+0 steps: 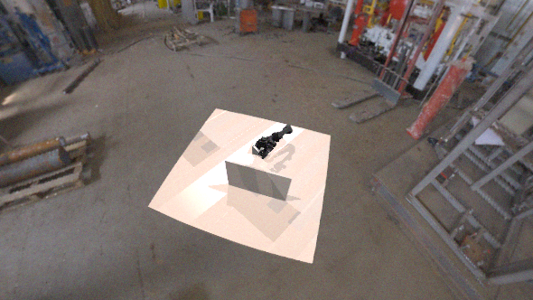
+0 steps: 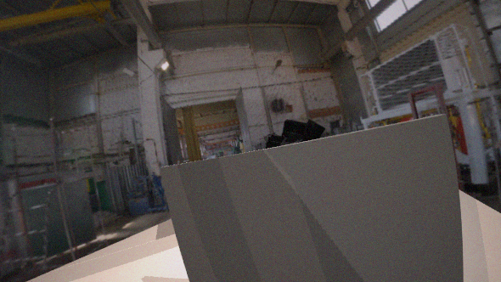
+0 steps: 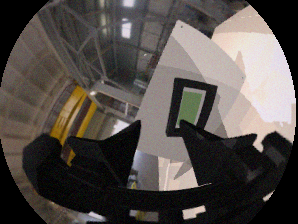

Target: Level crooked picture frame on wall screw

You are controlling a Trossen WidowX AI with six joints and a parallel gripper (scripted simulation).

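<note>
Right now the picture frame is 12 cm ahead of my gripper tip, 11 cm below it and 1 cm to the right of it. The rest, counted from my gripper tip: wall panel 13 cm ahead, 12 cm below.
</note>
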